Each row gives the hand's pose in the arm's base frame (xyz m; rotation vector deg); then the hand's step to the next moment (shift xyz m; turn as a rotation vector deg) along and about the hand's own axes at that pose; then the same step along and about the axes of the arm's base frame.
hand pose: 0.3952 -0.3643 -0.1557 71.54 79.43 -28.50
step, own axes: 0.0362 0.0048 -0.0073 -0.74 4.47 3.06
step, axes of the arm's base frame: 0.0086 0.0219 -0.0289 5.09 -1.36 1.45
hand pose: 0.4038 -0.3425 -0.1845 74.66 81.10 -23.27
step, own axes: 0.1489 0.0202 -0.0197 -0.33 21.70 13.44
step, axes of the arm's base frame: 0.0411 0.0928 -0.1125 24.78 -3.93 4.70
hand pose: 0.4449 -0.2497 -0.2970 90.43 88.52 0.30
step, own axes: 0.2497 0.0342 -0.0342 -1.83 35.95 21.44
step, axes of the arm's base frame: 0.0627 0.2255 -0.0996 40.31 -7.06 8.99
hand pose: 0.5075 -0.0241 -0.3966 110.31 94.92 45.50
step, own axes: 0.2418 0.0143 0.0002 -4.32 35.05 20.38
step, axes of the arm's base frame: 0.0347 0.2366 0.0386 38.68 -9.39 8.84
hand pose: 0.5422 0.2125 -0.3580 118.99 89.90 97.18
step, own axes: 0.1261 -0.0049 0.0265 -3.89 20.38 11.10
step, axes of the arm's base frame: 0.0032 0.1039 0.0763 22.08 -6.81 4.46
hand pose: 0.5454 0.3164 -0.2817 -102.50 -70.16 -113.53
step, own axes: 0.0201 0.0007 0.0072 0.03 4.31 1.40
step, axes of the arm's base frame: 0.0008 0.0118 0.0178 3.77 -1.77 1.78
